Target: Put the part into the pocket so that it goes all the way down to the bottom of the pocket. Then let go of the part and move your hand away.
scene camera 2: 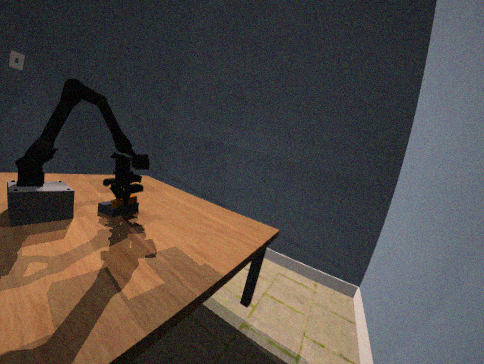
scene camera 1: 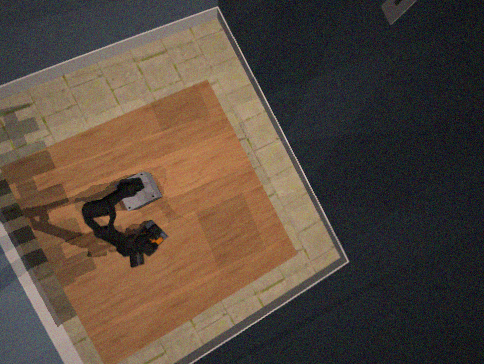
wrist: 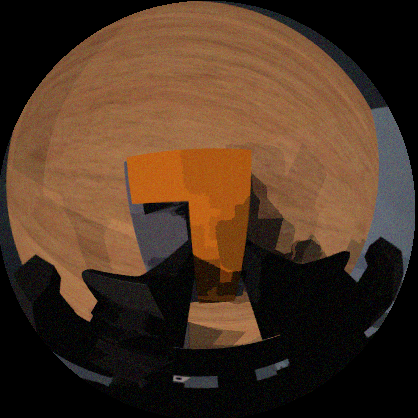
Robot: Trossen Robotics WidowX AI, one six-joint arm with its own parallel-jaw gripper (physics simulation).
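Pixels of known places: gripper, fingertip midpoint: [scene camera 2: 122, 204] [scene camera 1: 150, 237] [wrist: 214, 241]; arm's base, link origin: [scene camera 2: 29, 184] [scene camera 1: 136, 184].
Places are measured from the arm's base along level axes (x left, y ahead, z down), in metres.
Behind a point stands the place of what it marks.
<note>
The orange L-shaped part [scene camera 1: 157, 241] {x -0.043, y 0.334, z 0.039 m} [scene camera 2: 118, 203] {x -0.105, y 0.267, z 0.056 m} [wrist: 217, 175] {x -0.064, y 0.342, z 0.038 m} is held between my fingers. My gripper [scene camera 2: 123, 198] {x -0.081, y 0.296, z 0.070 m} [wrist: 214, 241] {x -0.081, y 0.296, z 0.070 m} is shut on its long leg. The dark blue-grey block [scene camera 2: 105, 208] {x -0.091, y 0.223, z 0.078 m} [wrist: 159, 236] {x -0.039, y 0.291, z 0.069 m} with the pocket lies on the table under the part. In the wrist view, a thin strip of the block shows past the part's left end, and the part covers the block's far edge. A dark bit of the pocket [wrist: 159, 206] {x -0.030, y 0.307, z 0.093 m} shows inside the part's corner. The part's top stands above the block in scene camera 2; its underside and any gap are hidden.
The wooden table [scene camera 1: 200, 160] {x 0.368, y -0.005, z 0.104 m} [scene camera 2: 190, 225] {x -0.328, y 0.486, z 0.105 m} [wrist: 200, 75] {x -0.027, y 0.458, z 0.105 m} carries the block. The arm's grey base box [scene camera 1: 150, 191] {x 0.050, y 0.063, z 0.003 m} [scene camera 2: 40, 206] {x -0.100, y 0.022, z 0.047 m} stands beside the block. Patchy shadows of the arm fall on the table.
</note>
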